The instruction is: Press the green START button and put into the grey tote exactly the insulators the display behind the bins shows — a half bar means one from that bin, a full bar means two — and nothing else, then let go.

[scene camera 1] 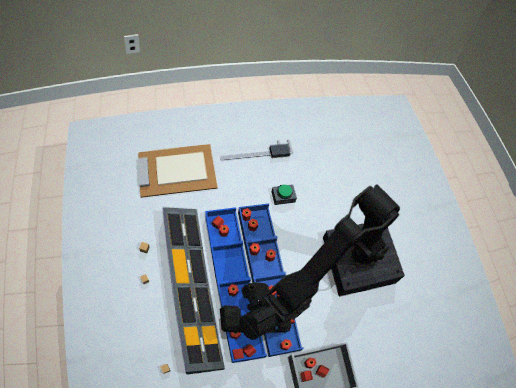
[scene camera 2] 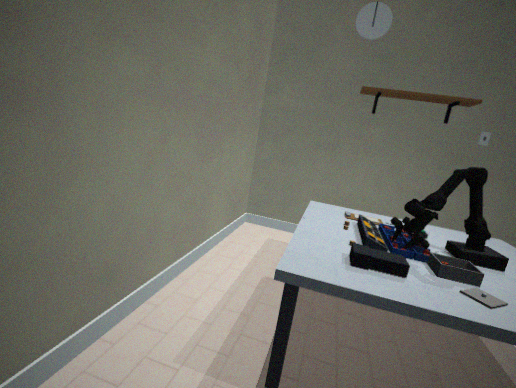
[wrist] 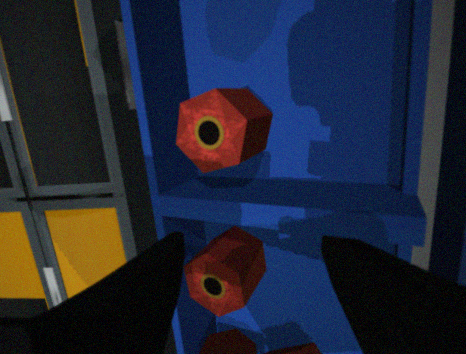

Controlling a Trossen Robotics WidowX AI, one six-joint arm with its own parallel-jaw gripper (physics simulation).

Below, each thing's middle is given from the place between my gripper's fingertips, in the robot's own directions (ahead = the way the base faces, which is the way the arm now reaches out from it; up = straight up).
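Labels:
Offsets are taken from my hand. Grey tote (scene camera 1: 337, 358): 10 mm above my hand, 190 mm behind it, 160 mm to the left of it. Brown board with white pad (scene camera 1: 184, 169): 10 mm below my hand, 130 mm ahead of it, 510 mm to the right of it. Dark block (scene camera 2: 361, 256): 10 mm above my hand, 110 mm ahead of it, 290 mm to the left of it.

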